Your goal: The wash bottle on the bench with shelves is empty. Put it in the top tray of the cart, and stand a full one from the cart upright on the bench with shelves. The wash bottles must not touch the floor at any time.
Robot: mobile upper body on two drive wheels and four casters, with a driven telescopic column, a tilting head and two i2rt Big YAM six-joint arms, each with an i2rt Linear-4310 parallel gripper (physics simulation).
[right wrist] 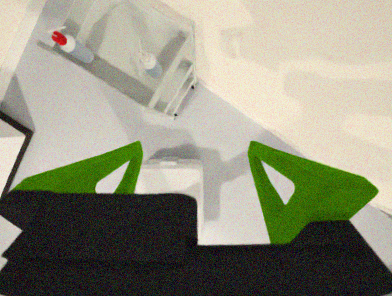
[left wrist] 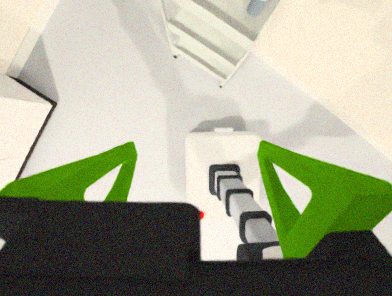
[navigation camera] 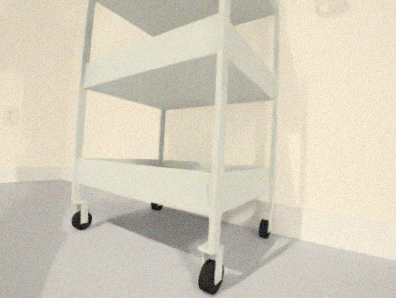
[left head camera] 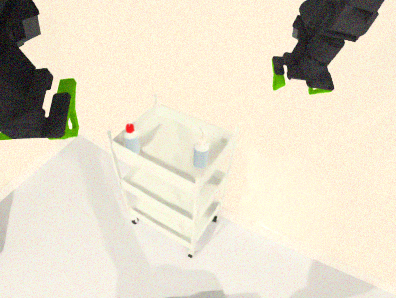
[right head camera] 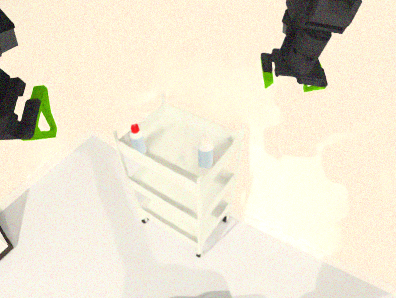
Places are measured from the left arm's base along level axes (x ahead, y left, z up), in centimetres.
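Pixels of known places: left gripper, fingertip midpoint: [left wrist: 197, 148] [left head camera: 47, 132] [right head camera: 31, 134]; right gripper, fingertip midpoint: [right wrist: 195, 147] [left head camera: 291, 90] [right head camera: 285, 88].
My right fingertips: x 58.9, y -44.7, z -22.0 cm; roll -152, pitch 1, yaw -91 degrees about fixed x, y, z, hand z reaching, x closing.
Note:
For each thing: its top centre in the pictures, then the offset to it from my right fingertips.
- red-capped wash bottle, middle of its top: [left head camera: 131, 119] [right head camera: 135, 120] [right wrist: 50, 29] dy +45.3, dx +32.8, dz -35.3 cm
- white-capped wash bottle, middle of its top: [right head camera: 205, 130] [left head camera: 202, 130] [right wrist: 139, 47] dy +17.2, dx +26.1, dz -35.3 cm
The white three-tray cart [left head camera: 158, 169] [right head camera: 162, 167] [navigation camera: 150, 182] stands near the wall. In its top tray a red-capped wash bottle [left head camera: 131, 141] [right head camera: 138, 141] [right wrist: 75, 47] stands at the left. A white-capped wash bottle [left head camera: 201, 155] [right head camera: 205, 155] [right wrist: 151, 65] stands near the front right corner; part of a bottle [left wrist: 257, 6] shows in the left wrist view. Both look bluish in the body. My left gripper [left wrist: 197, 148] is open and empty, high at the left of the cart. My right gripper [left head camera: 298, 89] [right head camera: 287, 86] [right wrist: 195, 147] is open and empty, high at the right. The bench with shelves is not recognisable here.
A white surface with a dark edge [right head camera: 5, 243] [left wrist: 25, 130] [right wrist: 12, 150] lies at the left. My pale base [left wrist: 200, 150] [right wrist: 170, 180] is below the grippers. Walls stand behind and to the right of the cart. The cart's black casters [navigation camera: 211, 276] rest on the floor.

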